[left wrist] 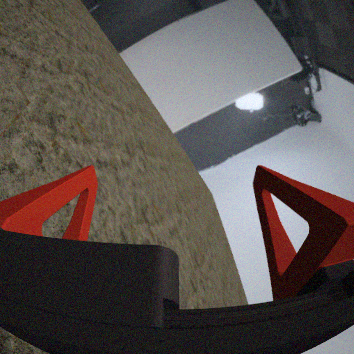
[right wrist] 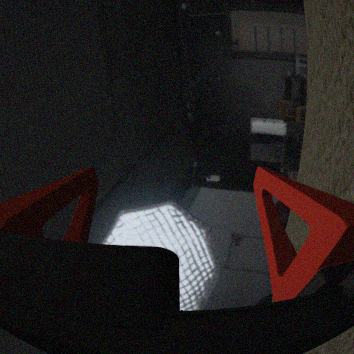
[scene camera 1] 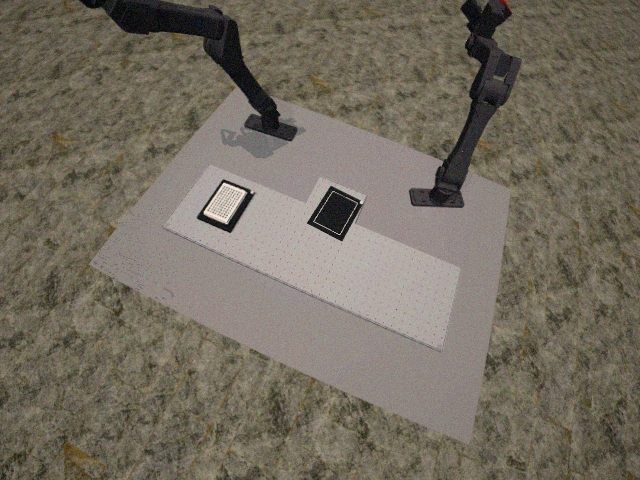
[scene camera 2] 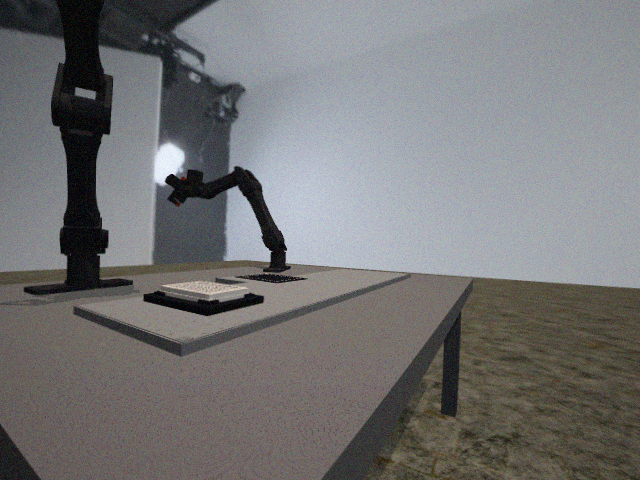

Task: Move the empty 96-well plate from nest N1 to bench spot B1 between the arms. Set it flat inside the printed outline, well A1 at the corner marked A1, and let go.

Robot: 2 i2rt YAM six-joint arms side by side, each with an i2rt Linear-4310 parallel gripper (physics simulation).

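Places are measured from the left arm's base along level axes (x left, y back, z up), in metres.
Where they show: left gripper, fingertip midpoint: (left wrist: 174, 174); right gripper, fingertip midpoint: (right wrist: 175, 174); left arm's base, origin of the base link: (scene camera 1: 436, 198) (scene camera 2: 277, 269); right arm's base, origin of the base link: (scene camera 1: 270, 128) (scene camera 2: 83, 287).
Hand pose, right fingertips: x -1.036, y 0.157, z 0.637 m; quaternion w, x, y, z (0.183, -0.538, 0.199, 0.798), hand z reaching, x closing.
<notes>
Each offset is from my right fingertips to the centre of the thing. "spot": to the spot under its first point. Level surfaces: height alone.
The white 96-well plate @[dz -0.605, dx +0.305, dy -0.217 m] (scene camera 1: 225, 202) (scene camera 2: 204, 288) sits flat in the black nest N1 @[dz -0.616, dx +0.305, dy -0.217 m] (scene camera 1: 221, 226) (scene camera 2: 207, 309), at the left of the pegboard in scene camera 1. Bench spot B1 @[spot: dz -0.623, dx +0.667, dy -0.235 m] (scene camera 1: 337, 212) (scene camera 2: 272, 278) is a black pad with a thin white printed outline, with a small white mark at its upper right corner in scene camera 1. My left gripper (left wrist: 174, 174) is open and empty, raised high above the table and away from the plate. My right gripper (right wrist: 175, 174) is open and empty; it does not show in the scene cameras.
A light pegboard (scene camera 1: 392, 279) (scene camera 2: 330, 299) lies on the grey table @[dz -0.637 m] (scene camera 1: 330, 351) (scene camera 2: 289, 392) under the nest and the spot. The left arm's base (scene camera 1: 436, 197) (scene camera 2: 277, 268) stands at the right behind the board, the right arm's base (scene camera 1: 270, 127) (scene camera 2: 78, 285) at the left.
</notes>
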